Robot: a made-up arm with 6 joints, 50 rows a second.
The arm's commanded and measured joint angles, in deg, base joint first. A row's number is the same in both.
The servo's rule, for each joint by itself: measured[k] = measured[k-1] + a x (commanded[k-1-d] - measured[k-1]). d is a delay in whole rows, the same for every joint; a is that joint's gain. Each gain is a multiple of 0.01, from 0.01 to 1. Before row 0 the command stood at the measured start. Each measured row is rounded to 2 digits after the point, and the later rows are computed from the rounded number. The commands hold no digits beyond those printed.
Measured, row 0:
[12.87, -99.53, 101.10, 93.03, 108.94, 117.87]
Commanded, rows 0 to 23:
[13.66, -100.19, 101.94, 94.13, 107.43, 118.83]
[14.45, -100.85, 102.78, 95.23, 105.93, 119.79]
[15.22, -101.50, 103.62, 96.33, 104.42, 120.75]
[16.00, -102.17, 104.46, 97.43, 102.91, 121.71]
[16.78, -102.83, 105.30, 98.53, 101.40, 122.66]
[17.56, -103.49, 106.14, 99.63, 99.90, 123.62]
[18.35, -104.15, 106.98, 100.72, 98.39, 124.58]
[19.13, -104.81, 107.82, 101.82, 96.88, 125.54]
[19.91, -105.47, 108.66, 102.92, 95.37, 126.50]
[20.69, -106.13, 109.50, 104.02, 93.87, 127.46]
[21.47, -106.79, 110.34, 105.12, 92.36, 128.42]
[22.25, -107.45, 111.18, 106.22, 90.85, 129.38]
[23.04, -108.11, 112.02, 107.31, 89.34, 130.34]
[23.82, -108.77, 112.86, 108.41, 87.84, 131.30]
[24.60, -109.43, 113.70, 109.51, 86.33, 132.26]
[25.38, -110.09, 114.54, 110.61, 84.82, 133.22]
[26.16, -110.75, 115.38, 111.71, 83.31, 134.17]
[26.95, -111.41, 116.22, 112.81, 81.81, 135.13]
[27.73, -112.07, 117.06, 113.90, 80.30, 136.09]
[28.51, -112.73, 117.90, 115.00, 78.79, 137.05]
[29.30, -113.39, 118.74, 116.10, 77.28, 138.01]
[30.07, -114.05, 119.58, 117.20, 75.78, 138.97]
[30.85, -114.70, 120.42, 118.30, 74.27, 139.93]
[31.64, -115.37, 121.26, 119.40, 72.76, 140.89]
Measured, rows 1 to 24:
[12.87, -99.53, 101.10, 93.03, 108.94, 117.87]
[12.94, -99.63, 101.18, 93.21, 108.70, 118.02]
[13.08, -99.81, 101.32, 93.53, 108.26, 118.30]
[13.27, -100.06, 101.53, 93.98, 107.65, 118.69]
[13.52, -100.38, 101.79, 94.53, 106.89, 119.17]
[13.81, -100.75, 102.11, 95.17, 106.01, 119.73]
[14.15, -101.16, 102.47, 95.88, 105.03, 120.35]
[14.53, -101.61, 102.88, 96.65, 103.97, 121.03]
[14.94, -102.09, 103.32, 97.48, 102.84, 121.75]
[15.39, -102.60, 103.80, 98.35, 101.64, 122.51]
[15.87, -103.13, 104.31, 99.26, 100.40, 123.30]
[16.37, -103.68, 104.85, 100.20, 99.11, 124.12]
[16.90, -104.25, 105.42, 101.16, 97.79, 124.96]
[17.45, -104.83, 106.01, 102.14, 96.44, 125.82]
[18.02, -105.42, 106.63, 103.14, 95.06, 126.70]
[18.61, -106.02, 107.27, 104.16, 93.66, 127.59]
[19.22, -106.63, 107.92, 105.19, 92.25, 128.49]
[19.84, -107.25, 108.59, 106.23, 90.82, 129.40]
[20.48, -107.87, 109.28, 107.28, 89.38, 130.32]
[21.13, -108.50, 109.98, 108.34, 87.93, 131.24]
[21.79, -109.13, 110.69, 109.41, 86.47, 132.17]
[22.47, -109.77, 111.41, 110.48, 85.00, 133.10]
[23.15, -110.41, 112.15, 111.56, 83.52, 134.04]
[23.84, -111.05, 112.89, 112.64, 82.04, 134.98]
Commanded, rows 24 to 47:
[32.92, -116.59, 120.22, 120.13, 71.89, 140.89]
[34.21, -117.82, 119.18, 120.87, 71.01, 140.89]
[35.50, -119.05, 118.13, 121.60, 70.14, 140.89]
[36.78, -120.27, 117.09, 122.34, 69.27, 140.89]
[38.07, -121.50, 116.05, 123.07, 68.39, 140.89]
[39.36, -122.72, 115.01, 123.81, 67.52, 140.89]
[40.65, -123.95, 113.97, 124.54, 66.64, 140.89]
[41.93, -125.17, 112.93, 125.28, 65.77, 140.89]
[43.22, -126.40, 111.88, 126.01, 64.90, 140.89]
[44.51, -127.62, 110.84, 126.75, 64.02, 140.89]
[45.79, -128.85, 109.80, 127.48, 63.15, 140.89]
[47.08, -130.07, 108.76, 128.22, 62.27, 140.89]
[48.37, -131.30, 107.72, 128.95, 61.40, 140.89]
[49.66, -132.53, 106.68, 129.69, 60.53, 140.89]
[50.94, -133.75, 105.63, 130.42, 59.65, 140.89]
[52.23, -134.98, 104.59, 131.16, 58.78, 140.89]
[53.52, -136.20, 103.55, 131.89, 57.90, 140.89]
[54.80, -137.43, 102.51, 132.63, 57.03, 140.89]
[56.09, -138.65, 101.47, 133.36, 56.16, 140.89]
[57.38, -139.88, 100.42, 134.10, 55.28, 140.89]
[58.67, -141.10, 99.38, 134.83, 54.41, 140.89]
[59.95, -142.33, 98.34, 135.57, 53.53, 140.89]
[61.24, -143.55, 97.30, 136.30, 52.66, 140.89]
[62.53, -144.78, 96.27, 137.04, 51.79, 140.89]
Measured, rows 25 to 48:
[24.54, -111.70, 113.64, 113.72, 80.56, 135.93]
[25.29, -112.43, 114.23, 114.75, 79.17, 136.72]
[26.09, -113.24, 114.68, 115.73, 77.86, 137.39]
[26.94, -114.11, 114.99, 116.67, 76.62, 137.95]
[27.83, -115.03, 115.18, 117.58, 75.44, 138.42]
[28.75, -116.00, 115.26, 118.46, 74.31, 138.82]
[29.70, -117.01, 115.24, 119.32, 73.22, 139.15]
[30.69, -118.05, 115.13, 120.16, 72.17, 139.43]
[31.70, -119.12, 114.93, 120.98, 71.15, 139.66]
[32.74, -120.21, 114.66, 121.78, 70.15, 139.86]
[33.80, -121.32, 114.32, 122.58, 69.17, 140.02]
[34.88, -122.45, 113.91, 123.36, 68.21, 140.16]
[35.98, -123.59, 113.45, 124.14, 67.26, 140.28]
[37.10, -124.75, 112.93, 124.91, 66.32, 140.38]
[38.23, -125.92, 112.37, 125.67, 65.39, 140.46]
[39.37, -127.09, 111.76, 126.43, 64.47, 140.53]
[40.53, -128.27, 111.11, 127.19, 63.56, 140.59]
[41.70, -129.46, 110.43, 127.94, 62.65, 140.64]
[42.88, -130.66, 109.72, 128.69, 61.75, 140.68]
[44.07, -131.86, 108.98, 129.44, 60.86, 140.71]
[45.27, -133.06, 108.21, 130.19, 59.97, 140.74]
[46.48, -134.27, 107.42, 130.93, 59.08, 140.76]
[47.69, -135.48, 106.60, 131.67, 58.19, 140.78]
[48.91, -136.69, 105.76, 132.41, 57.31, 140.80]

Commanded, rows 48 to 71:
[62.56, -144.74, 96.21, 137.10, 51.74, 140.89]
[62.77, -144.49, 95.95, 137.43, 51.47, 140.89]
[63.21, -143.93, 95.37, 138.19, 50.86, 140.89]
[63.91, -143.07, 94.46, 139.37, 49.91, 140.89]
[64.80, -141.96, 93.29, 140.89, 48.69, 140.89]
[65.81, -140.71, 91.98, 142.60, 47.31, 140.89]
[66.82, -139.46, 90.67, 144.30, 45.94, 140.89]
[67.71, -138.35, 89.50, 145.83, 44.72, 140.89]
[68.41, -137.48, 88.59, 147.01, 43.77, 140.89]
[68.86, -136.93, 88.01, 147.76, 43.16, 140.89]
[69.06, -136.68, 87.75, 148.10, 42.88, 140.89]
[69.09, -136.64, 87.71, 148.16, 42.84, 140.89]
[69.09, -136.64, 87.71, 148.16, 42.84, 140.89]
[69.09, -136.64, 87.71, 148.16, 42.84, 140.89]
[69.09, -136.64, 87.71, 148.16, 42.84, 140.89]
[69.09, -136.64, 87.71, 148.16, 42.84, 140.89]
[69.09, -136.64, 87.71, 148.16, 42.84, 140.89]
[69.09, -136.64, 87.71, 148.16, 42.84, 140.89]
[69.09, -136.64, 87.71, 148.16, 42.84, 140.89]
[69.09, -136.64, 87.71, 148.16, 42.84, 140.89]
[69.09, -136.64, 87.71, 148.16, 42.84, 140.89]
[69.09, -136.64, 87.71, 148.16, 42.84, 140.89]
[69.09, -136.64, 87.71, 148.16, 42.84, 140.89]
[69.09, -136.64, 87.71, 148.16, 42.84, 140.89]
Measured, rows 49 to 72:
[50.14, -137.90, 104.91, 133.15, 56.43, 140.81]
[51.26, -138.93, 104.13, 133.78, 55.68, 140.82]
[52.30, -139.76, 103.39, 134.36, 55.01, 140.83]
[53.28, -140.39, 102.67, 134.97, 54.35, 140.84]
[54.24, -140.79, 101.93, 135.67, 53.64, 140.85]
[55.19, -140.97, 101.15, 136.51, 52.85, 140.86]
[56.15, -140.93, 100.32, 137.48, 51.96, 140.86]
[57.11, -140.71, 99.45, 138.57, 51.00, 140.86]
[58.06, -140.36, 98.55, 139.73, 50.00, 140.86]
[58.99, -139.93, 97.65, 140.89, 49.00, 140.86]
[59.88, -139.48, 96.78, 141.99, 48.07, 140.86]
[60.71, -139.06, 95.97, 142.97, 47.24, 140.86]
[61.46, -138.70, 95.23, 143.80, 46.54, 140.86]
[62.15, -138.39, 94.55, 144.50, 45.95, 140.86]
[62.77, -138.13, 93.93, 145.09, 45.45, 140.86]
[63.34, -137.91, 93.37, 145.58, 45.03, 140.86]
[63.86, -137.72, 92.86, 145.99, 44.68, 140.86]
[64.33, -137.56, 92.40, 146.34, 44.39, 140.86]
[64.76, -137.42, 91.98, 146.63, 44.14, 140.86]
[65.15, -137.30, 91.60, 146.87, 43.93, 140.86]
[65.50, -137.20, 91.25, 147.08, 43.76, 140.86]
[65.82, -137.12, 90.93, 147.25, 43.61, 140.86]
[66.11, -137.05, 90.64, 147.40, 43.49, 140.86]
[66.38, -136.99, 90.38, 147.52, 43.39, 140.86]

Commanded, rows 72 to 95:
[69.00, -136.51, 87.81, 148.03, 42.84, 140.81]
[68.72, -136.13, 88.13, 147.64, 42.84, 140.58]
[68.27, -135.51, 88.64, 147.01, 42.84, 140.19]
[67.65, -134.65, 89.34, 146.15, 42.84, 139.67]
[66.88, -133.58, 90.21, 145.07, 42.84, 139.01]
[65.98, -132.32, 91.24, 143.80, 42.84, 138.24]
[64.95, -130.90, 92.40, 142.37, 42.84, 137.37]
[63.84, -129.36, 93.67, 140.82, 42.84, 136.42]
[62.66, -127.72, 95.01, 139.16, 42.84, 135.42]
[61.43, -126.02, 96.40, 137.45, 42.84, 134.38]
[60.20, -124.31, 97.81, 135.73, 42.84, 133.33]
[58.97, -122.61, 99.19, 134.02, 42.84, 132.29]
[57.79, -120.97, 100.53, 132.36, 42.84, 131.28]
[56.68, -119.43, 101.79, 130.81, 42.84, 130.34]
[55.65, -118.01, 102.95, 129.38, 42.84, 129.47]
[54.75, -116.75, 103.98, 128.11, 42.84, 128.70]
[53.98, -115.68, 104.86, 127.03, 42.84, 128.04]
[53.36, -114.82, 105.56, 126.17, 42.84, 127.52]
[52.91, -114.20, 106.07, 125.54, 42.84, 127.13]
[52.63, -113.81, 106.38, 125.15, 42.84, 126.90]
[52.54, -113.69, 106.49, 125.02, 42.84, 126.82]
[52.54, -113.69, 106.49, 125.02, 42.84, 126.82]
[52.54, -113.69, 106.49, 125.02, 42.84, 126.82]
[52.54, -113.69, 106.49, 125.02, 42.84, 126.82]
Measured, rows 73 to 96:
[66.62, -136.94, 90.14, 147.62, 43.30, 140.86]
[66.83, -136.88, 89.93, 147.69, 43.23, 140.85]
[67.00, -136.77, 89.77, 147.68, 43.17, 140.81]
[67.11, -136.58, 89.67, 147.57, 43.12, 140.71]
[67.16, -136.29, 89.64, 147.34, 43.08, 140.54]
[67.13, -135.88, 89.69, 146.98, 43.04, 140.30]
[67.03, -135.35, 89.83, 146.47, 43.01, 139.97]
[66.84, -134.68, 90.06, 145.81, 42.98, 139.55]
[66.57, -133.88, 90.38, 145.01, 42.96, 139.05]
[66.22, -132.96, 90.80, 144.07, 42.94, 138.47]
[65.79, -131.92, 91.30, 143.01, 42.92, 137.82]
[65.29, -130.78, 91.89, 141.85, 42.91, 137.10]
[64.72, -129.55, 92.55, 140.60, 42.90, 136.33]
[64.10, -128.26, 93.27, 139.28, 42.89, 135.52]
[63.43, -126.94, 94.04, 137.92, 42.88, 134.69]
[62.73, -125.60, 94.84, 136.55, 42.87, 133.85]
[62.01, -124.27, 95.66, 135.20, 42.87, 133.03]
[61.29, -122.98, 96.49, 133.89, 42.87, 132.23]
[60.58, -121.76, 97.31, 132.65, 42.87, 131.48]
[59.89, -120.63, 98.10, 131.51, 42.87, 130.78]
[59.24, -119.61, 98.85, 130.49, 42.87, 130.16]
[58.64, -118.72, 99.54, 129.61, 42.87, 129.63]
[58.09, -117.97, 100.17, 128.88, 42.87, 129.18]
[57.59, -117.33, 100.74, 128.26, 42.87, 128.80]

